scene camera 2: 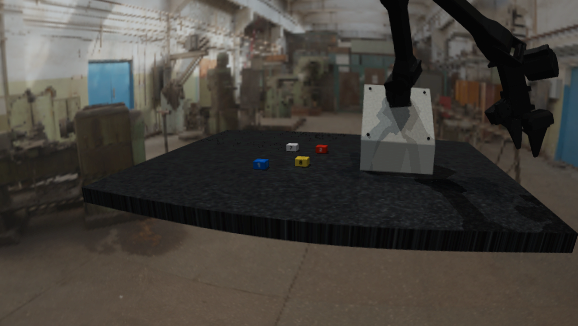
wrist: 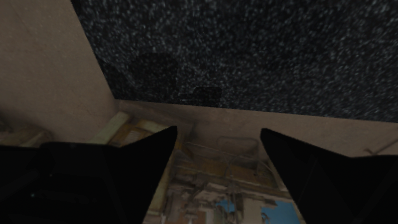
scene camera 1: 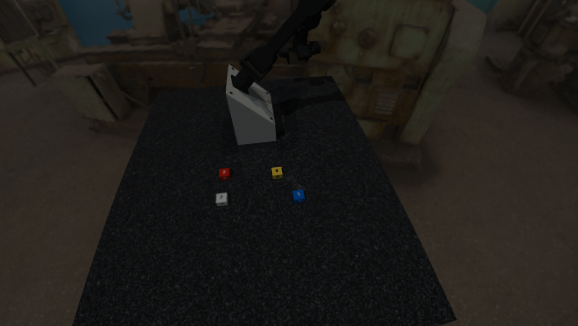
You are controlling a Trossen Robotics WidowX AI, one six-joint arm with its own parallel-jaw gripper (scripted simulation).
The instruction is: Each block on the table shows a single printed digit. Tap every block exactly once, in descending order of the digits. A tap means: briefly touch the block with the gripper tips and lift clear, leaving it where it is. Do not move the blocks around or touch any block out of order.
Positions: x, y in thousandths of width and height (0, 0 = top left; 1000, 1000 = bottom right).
Labels:
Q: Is my gripper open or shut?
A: Open.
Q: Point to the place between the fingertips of my gripper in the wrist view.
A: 549, 587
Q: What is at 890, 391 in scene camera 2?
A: My gripper.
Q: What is my gripper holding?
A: Nothing.

